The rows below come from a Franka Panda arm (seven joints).
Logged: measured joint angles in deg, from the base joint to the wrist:
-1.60, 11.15, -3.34, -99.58, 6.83, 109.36, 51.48
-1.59, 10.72, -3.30, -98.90, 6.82, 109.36, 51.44
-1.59, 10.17, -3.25, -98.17, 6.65, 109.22, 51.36
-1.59, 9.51, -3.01, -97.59, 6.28, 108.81, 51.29
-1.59, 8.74, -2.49, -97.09, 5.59, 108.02, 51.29
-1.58, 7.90, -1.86, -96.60, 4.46, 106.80, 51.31
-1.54, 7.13, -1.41, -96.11, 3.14, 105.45, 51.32
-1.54, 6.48, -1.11, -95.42, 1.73, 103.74, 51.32
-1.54, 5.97, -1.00, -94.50, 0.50, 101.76, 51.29
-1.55, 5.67, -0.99, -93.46, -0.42, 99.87, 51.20
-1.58, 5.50, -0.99, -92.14, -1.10, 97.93, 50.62
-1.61, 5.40, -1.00, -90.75, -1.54, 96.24, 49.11
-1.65, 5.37, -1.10, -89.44, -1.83, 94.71, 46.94
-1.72, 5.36, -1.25, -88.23, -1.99, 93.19, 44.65
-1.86, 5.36, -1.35, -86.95, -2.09, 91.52, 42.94
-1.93, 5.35, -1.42, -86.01, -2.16, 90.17, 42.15
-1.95, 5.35, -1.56, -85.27, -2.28, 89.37, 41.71
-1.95, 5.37, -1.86, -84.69, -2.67, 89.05, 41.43
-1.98, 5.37, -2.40, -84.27, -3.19, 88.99, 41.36
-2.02, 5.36, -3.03, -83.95, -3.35, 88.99, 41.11
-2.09, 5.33, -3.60, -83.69, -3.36, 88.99, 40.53
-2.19, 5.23, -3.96, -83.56, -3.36, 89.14, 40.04
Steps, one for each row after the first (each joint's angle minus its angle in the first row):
0.01, -0.43, 0.04, 0.68, -0.01, 0.00, -0.04
0.01, -0.98, 0.09, 1.41, -0.18, -0.14, -0.12
0.01, -1.64, 0.33, 1.99, -0.55, -0.55, -0.19
0.01, -2.41, 0.85, 2.49, -1.24, -1.34, -0.19
0.02, -3.25, 1.48, 2.98, -2.37, -2.56, -0.17
0.06, -4.02, 1.93, 3.47, -3.69, -3.91, -0.16
0.06, -4.67, 2.23, 4.16, -5.10, -5.62, -0.16
0.06, -5.18, 2.34, 5.08, -6.33, -7.60, -0.19
0.05, -5.48, 2.35, 6.12, -7.25, -9.49, -0.28
0.02, -5.65, 2.35, 7.44, -7.93, -11.43, -0.86
-0.01, -5.75, 2.34, 8.83, -8.37, -13.12, -2.37
-0.05, -5.78, 2.24, 10.14, -8.66, -14.65, -4.54
-0.12, -5.79, 2.09, 11.35, -8.82, -16.17, -6.83
-0.26, -5.79, 1.99, 12.63, -8.92, -17.84, -8.54
-0.33, -5.80, 1.92, 13.57, -8.99, -19.19, -9.33
-0.35, -5.80, 1.78, 14.31, -9.11, -19.99, -9.77
-0.35, -5.78, 1.48, 14.89, -9.50, -20.31, -10.05
-0.38, -5.78, 0.94, 15.31, -10.02, -20.37, -10.12
-0.42, -5.79, 0.31, 15.63, -10.18, -20.37, -10.37
-0.49, -5.82, -0.26, 15.89, -10.19, -20.37, -10.95
-0.59, -5.92, -0.62, 16.02, -10.19, -20.22, -11.44

